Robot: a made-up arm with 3 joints. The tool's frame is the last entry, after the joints. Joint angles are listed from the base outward. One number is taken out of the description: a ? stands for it. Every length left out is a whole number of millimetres.
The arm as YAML. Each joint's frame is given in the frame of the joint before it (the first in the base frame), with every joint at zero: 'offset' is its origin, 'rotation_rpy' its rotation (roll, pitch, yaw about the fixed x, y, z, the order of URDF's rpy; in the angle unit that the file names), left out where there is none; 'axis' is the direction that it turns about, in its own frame. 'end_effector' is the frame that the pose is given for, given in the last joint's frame.
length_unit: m
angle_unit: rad
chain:
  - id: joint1
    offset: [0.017, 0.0, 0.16]
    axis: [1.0, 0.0, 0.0]
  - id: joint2
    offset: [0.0, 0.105, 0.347]
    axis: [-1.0, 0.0, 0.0]
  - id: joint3
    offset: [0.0, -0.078, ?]
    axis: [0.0, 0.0, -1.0]
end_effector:
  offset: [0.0, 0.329, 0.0]
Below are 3 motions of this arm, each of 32 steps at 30 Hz.
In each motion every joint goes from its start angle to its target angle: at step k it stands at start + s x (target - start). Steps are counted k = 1, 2, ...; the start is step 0. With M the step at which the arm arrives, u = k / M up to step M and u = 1 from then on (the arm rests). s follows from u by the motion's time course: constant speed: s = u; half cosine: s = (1 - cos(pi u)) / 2; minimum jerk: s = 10 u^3 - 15 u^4 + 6 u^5.
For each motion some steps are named. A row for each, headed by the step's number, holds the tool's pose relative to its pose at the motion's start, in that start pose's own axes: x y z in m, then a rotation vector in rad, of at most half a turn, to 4 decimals.
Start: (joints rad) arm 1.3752 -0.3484 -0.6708
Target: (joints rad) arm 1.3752 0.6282 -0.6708
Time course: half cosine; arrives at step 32
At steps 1, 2, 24, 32:
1: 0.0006 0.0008 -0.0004 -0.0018 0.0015 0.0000
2: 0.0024 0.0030 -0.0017 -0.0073 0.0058 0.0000
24: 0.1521 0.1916 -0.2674 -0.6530 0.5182 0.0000
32: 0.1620 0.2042 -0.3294 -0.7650 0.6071 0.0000

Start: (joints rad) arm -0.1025 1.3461 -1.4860
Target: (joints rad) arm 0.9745 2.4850 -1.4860
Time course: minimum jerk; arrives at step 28
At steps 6, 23, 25, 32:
6: -0.0107 -0.0009 -0.0238 -0.0004 0.0043 0.0000
23: 0.0232 0.0020 -0.3552 -0.0050 0.0590 0.0000
25: 0.0304 0.0026 -0.3660 -0.0052 0.0610 0.0000
32: 0.0328 0.0028 -0.3695 -0.0052 0.0617 0.0000

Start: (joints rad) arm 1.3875 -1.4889 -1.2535
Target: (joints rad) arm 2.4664 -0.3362 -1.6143
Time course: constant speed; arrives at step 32
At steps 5, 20, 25, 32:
5: -0.0067 0.0034 0.0604 -0.0033 0.0111 0.0564
20: -0.0840 -0.0118 0.2398 -0.0094 0.0453 0.2255
25: -0.1276 -0.0248 0.2933 -0.0101 0.0570 0.2818
32: -0.2010 -0.0491 0.3583 -0.0101 0.0735 0.3606

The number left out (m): 0.41
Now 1 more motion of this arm.
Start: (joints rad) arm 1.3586 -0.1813 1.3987
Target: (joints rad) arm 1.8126 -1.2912 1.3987
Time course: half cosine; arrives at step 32
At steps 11, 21, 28, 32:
11: 0.1997 -0.0347 -0.0257 0.0708 0.4072 0.0000
21: 0.4693 -0.0816 -0.2260 0.1970 1.1336 0.0000
28: 0.5328 -0.0926 -0.3645 0.2576 1.4822 0.0000
32: 0.5386 -0.0936 -0.3888 0.2678 1.5408 0.0000

